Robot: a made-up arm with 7 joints.
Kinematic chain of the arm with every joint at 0, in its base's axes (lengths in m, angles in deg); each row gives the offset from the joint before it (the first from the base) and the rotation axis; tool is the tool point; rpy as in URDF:
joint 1: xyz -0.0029 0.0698 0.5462 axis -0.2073 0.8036 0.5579
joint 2: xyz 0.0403 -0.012 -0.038 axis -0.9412 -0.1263 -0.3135
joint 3: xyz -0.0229 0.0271 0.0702 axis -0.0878 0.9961 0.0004
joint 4: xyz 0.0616 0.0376 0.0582 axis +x
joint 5: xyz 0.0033 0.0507 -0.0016 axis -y
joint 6: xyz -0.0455 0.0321 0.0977 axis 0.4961 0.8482 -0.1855
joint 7: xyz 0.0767 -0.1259 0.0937 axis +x
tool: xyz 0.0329 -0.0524 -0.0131 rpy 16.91 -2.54 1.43
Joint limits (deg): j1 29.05..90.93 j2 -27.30..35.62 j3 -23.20..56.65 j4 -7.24..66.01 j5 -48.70..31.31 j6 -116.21..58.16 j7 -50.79..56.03
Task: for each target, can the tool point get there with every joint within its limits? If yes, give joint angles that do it. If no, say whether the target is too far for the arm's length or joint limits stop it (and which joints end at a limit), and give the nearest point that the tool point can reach.
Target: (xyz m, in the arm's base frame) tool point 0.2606 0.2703 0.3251
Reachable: yes | joints 64.46 -8.51 42.90 13.68 -31.64 -56.02 10.25
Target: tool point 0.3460 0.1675 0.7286
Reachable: yes | joints 50.13 -20.75 35.37 16.36 4.14 -94.40 -6.51
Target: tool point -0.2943 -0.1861 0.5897
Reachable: no: joint limits stop it (at a limit: joint 1, joint 2, joint 3, joint 4, joint 5) | nearest point -0.1462 -0.1425 0.7210 | short by 0.203 m
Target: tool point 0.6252 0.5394 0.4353
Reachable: no: too far | nearest point 0.3740 0.3589 0.4836 | short by 0.313 m
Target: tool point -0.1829 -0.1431 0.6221
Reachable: no: joint limits stop it (at a limit: joint 1, joint 2, joint 3, joint 4, joint 5) | nearest point -0.1312 -0.1554 0.7099 | short by 0.103 m
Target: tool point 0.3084 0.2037 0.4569
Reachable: yes | joints 67.61 22.14 43.43 56.44 -27.16 -90.44 39.48
